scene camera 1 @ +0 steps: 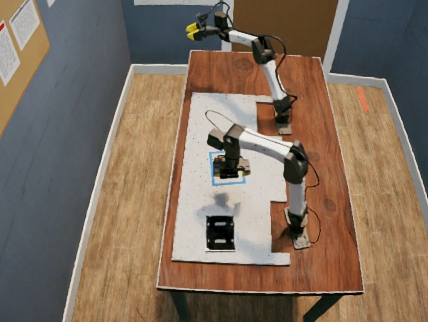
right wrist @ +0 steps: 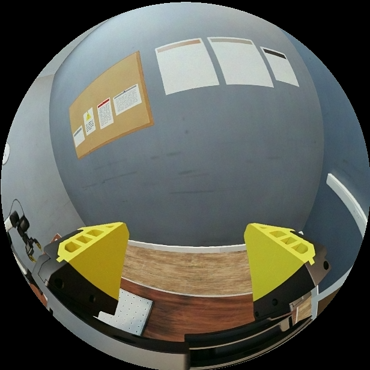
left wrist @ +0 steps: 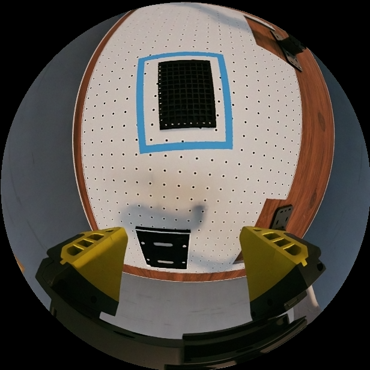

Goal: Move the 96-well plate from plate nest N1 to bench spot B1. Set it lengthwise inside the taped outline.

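Where they show: left gripper, fingertip midpoint: (scene camera 1: 230,175); right gripper, fingertip midpoint: (scene camera 1: 186,32); left arm's base, link origin: (scene camera 1: 296,227); right arm's base, link origin: (scene camera 1: 282,120).
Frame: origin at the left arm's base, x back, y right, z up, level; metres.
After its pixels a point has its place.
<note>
The black 96-well plate (left wrist: 186,94) lies flat inside the blue taped outline (left wrist: 187,146) (scene camera 1: 227,183) {x -0.259, y 0.260, z 0.013 m} on the white perforated board. Its long sides run along the outline's long sides, with white board showing between plate and tape all round. In scene camera 1 the left arm hides the plate. The black plate nest N1 (scene camera 1: 220,233) {x -0.330, y 0.013, z 0.025 m} (left wrist: 164,248) is empty, near the board's lower end in scene camera 1. My left gripper (left wrist: 182,235) is open and empty, up above the board over the outline. My right gripper (right wrist: 186,232) (scene camera 1: 190,31) {x -0.354, y 1.043, z 0.309 m} is open and empty, beyond the table's far end.
The white perforated board (scene camera 1: 200,200) {x -0.390, y 0.189, z 0.013 m} (left wrist: 260,165) lies on the wooden table (scene camera 1: 225,277) {x -0.338, y -0.172, z 0.000 m}. The left arm reaches over the board's middle and casts a shadow between outline and nest. The bases of both arms stand along the board's right side in scene camera 1.
</note>
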